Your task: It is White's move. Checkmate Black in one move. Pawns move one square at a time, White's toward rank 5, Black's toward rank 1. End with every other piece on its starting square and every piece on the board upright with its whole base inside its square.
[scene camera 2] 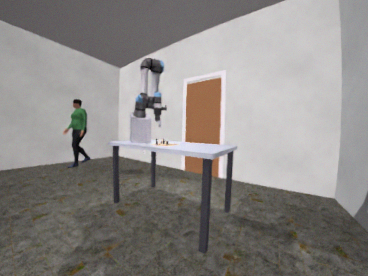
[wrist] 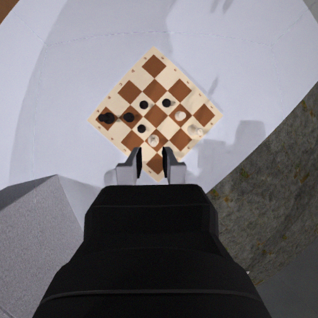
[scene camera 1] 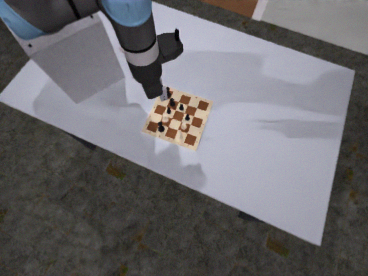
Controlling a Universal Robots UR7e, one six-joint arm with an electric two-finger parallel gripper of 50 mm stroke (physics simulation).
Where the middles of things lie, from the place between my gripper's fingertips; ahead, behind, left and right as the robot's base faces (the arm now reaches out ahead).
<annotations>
The chessboard (scene camera 1: pixel 198 108) lies 170 mm below my hand, 40 mm ahead of it and 30 mm to the left of it.
</annotations>
